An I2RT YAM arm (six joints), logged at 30 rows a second.
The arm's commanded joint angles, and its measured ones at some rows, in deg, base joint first. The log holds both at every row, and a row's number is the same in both.
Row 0, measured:
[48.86, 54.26, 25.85, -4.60, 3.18, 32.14]
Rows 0 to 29, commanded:
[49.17, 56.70, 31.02, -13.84, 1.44, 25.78]
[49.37, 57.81, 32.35, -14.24, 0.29, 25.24]
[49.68, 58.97, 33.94, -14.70, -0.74, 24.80]
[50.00, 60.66, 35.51, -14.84, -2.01, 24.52]
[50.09, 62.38, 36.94, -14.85, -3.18, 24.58]
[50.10, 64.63, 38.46, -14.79, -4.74, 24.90]
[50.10, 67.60, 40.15, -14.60, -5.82, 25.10]
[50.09, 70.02, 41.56, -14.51, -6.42, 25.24]
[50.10, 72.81, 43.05, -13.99, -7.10, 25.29]
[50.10, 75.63, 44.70, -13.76, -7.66, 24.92]
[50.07, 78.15, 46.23, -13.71, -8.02, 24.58]
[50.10, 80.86, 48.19, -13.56, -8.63, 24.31]
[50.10, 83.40, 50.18, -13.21, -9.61, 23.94]
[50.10, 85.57, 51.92, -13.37, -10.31, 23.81]
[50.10, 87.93, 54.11, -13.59, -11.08, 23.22]
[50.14, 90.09, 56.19, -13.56, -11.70, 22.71]
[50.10, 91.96, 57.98, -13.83, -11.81, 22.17]
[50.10, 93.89, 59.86, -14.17, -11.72, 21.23]
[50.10, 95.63, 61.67, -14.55, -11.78, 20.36]
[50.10, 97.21, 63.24, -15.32, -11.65, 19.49]
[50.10, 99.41, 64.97, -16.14, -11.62, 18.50]
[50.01, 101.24, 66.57, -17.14, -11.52, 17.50]
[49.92, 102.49, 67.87, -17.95, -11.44, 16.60]
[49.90, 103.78, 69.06, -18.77, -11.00, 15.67]
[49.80, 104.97, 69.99, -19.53, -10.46, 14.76]
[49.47, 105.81, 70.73, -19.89, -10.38, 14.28]
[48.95, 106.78, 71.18, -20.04, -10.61, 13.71]
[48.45, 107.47, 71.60, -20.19, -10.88, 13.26]
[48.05, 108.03, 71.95, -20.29, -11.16, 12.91]
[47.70, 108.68, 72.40, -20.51, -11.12, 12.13]
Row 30, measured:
[48.90, 107.37, 70.85, -17.34, -11.07, 15.25]
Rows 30 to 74, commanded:
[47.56, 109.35, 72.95, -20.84, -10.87, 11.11]
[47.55, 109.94, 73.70, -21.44, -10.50, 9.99]
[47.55, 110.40, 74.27, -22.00, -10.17, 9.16]
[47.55, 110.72, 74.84, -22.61, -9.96, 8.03]
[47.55, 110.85, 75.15, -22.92, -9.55, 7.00]
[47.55, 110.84, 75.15, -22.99, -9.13, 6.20]
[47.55, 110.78, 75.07, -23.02, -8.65, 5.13]
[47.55, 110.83, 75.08, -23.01, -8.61, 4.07]
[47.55, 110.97, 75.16, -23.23, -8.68, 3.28]
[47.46, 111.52, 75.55, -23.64, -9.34, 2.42]
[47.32, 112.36, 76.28, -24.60, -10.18, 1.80]
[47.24, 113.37, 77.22, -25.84, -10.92, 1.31]
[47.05, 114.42, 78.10, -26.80, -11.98, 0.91]
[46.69, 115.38, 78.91, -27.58, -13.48, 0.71]
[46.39, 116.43, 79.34, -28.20, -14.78, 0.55]
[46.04, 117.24, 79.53, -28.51, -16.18, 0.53]
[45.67, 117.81, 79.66, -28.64, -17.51, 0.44]
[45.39, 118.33, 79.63, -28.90, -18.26, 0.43]
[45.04, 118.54, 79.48, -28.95, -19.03, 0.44]
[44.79, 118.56, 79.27, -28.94, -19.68, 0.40]
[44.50, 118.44, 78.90, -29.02, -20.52, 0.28]
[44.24, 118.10, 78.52, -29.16, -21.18, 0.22]
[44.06, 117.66, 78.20, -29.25, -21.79, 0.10]
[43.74, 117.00, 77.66, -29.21, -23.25, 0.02]
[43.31, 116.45, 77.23, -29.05, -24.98, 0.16]
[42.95, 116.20, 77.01, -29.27, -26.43, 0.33]
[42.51, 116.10, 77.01, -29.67, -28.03, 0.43]
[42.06, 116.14, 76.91, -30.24, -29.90, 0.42]
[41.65, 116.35, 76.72, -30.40, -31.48, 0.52]
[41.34, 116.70, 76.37, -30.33, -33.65, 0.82]
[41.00, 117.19, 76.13, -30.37, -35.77, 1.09]
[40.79, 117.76, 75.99, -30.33, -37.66, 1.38]
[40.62, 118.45, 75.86, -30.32, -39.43, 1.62]
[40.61, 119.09, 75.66, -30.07, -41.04, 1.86]
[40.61, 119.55, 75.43, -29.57, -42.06, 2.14]
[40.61, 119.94, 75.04, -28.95, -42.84, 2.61]
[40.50, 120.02, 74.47, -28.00, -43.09, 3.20]
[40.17, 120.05, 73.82, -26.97, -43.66, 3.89]
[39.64, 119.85, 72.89, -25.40, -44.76, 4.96]
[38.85, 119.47, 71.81, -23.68, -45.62, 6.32]
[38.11, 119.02, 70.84, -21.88, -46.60, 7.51]
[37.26, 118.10, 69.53, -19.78, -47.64, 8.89]
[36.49, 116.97, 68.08, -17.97, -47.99, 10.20]
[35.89, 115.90, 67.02, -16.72, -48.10, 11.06]
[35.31, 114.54, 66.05, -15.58, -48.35, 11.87]
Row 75, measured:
[36.40, 117.21, 68.66, -19.66, -48.42, 8.47]
